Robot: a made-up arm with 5 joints.
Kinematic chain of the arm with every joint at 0, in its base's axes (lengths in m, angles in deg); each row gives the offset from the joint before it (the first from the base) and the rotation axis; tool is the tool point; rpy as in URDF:
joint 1: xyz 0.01 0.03 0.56 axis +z
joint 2: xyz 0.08 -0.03 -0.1 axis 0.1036 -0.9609 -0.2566
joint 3: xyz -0.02 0 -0.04 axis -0.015 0.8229 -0.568
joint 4: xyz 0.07 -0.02 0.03 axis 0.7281 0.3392 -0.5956
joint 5: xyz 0 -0.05 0 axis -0.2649 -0.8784 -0.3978
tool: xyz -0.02 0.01 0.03 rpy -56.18 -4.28 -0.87
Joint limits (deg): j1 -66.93..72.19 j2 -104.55..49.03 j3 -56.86..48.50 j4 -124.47..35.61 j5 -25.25..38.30
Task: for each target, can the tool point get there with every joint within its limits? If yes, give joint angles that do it. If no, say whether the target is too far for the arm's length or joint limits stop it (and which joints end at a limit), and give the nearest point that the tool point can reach.
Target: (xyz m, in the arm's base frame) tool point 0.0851 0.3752 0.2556
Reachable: no: too far | nearest point 0.0845 0.1556 0.4191 | short by 0.274 m
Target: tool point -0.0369 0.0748 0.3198
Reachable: no: joint limits stop it (at a limit: joint 1, joint 2, joint 5) | nearest point 0.0719 0.1034 0.4034 | short by 0.140 m
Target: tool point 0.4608 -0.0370 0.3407
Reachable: no: too far | nearest point 0.1812 0.0046 0.4295 | short by 0.296 m
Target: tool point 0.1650 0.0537 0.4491
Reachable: yes | joints 40.36 -19.93 37.46 -74.34 3.25
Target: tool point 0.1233 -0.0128 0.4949
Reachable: yes | joints 19.07 36.16 11.08 -93.66 24.86
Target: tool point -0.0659 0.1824 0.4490
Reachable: no: joint limits stop it (at a limit: joint 1, joint 2, joint 5) | nearest point 0.0549 0.1474 0.4545 | short by 0.126 m
